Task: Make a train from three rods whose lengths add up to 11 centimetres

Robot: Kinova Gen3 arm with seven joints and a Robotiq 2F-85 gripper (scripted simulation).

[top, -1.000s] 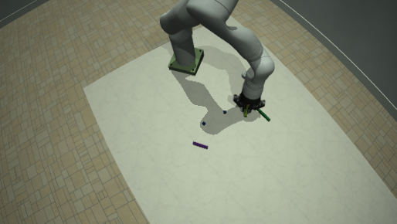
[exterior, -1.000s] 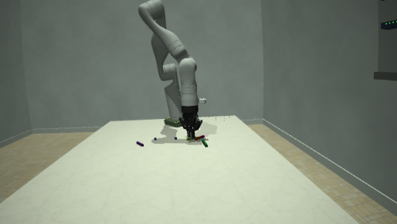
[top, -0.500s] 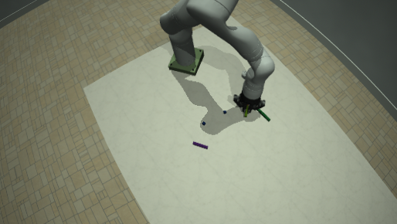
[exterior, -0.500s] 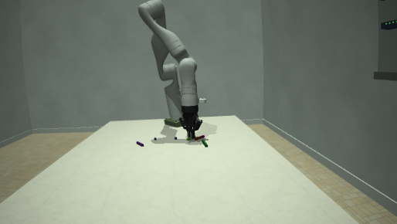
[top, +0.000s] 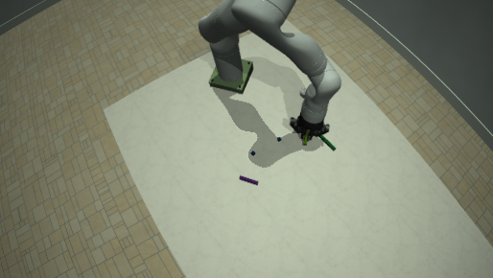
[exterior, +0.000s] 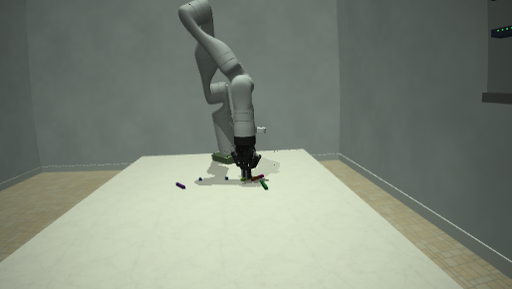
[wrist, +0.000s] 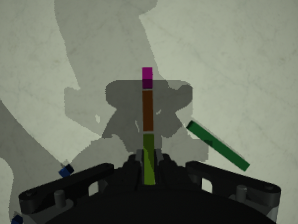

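The orange rod lies 40 mm behind my hand, 30 mm to the left of it and 30 mm below it. From my hand the other things lie so: lime rod: 10 mm below; green rod: 60 mm to the left, 40 mm ahead, 30 mm below; magenta rod: 60 mm behind, 50 mm to the left, 30 mm below.
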